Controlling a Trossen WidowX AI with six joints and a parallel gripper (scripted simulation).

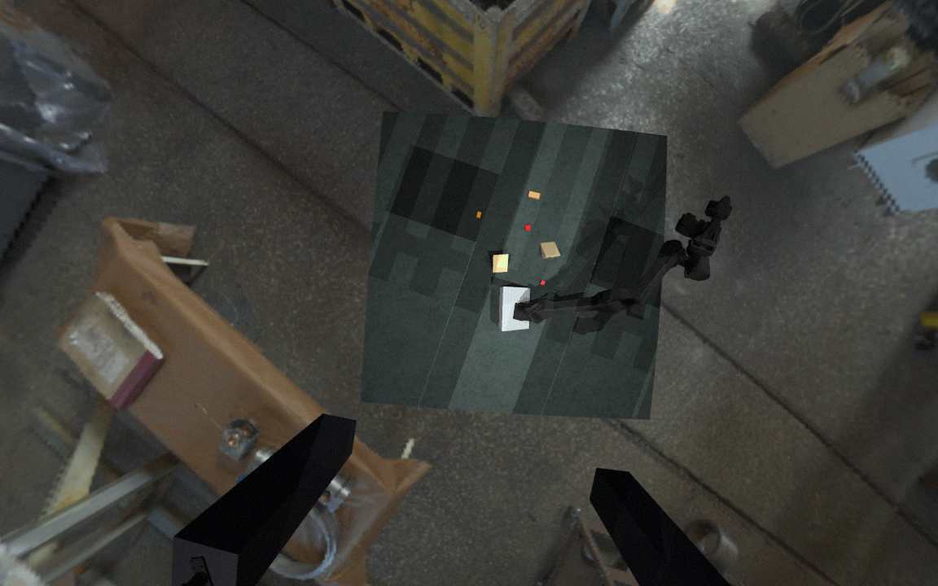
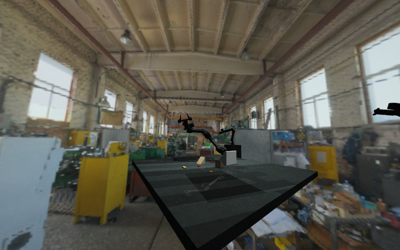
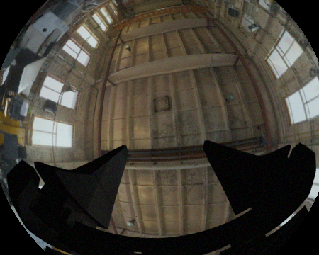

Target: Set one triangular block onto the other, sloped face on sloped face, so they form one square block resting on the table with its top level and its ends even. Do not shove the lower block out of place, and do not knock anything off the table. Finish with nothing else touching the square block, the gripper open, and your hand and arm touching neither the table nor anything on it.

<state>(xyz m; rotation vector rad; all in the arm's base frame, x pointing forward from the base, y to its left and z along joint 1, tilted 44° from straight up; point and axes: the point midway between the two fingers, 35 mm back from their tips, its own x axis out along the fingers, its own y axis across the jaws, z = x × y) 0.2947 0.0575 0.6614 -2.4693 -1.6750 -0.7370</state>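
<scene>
The tan triangular block is 560 mm below my gripper tip, 310 mm to the left of it and 110 mm behind it.
</scene>
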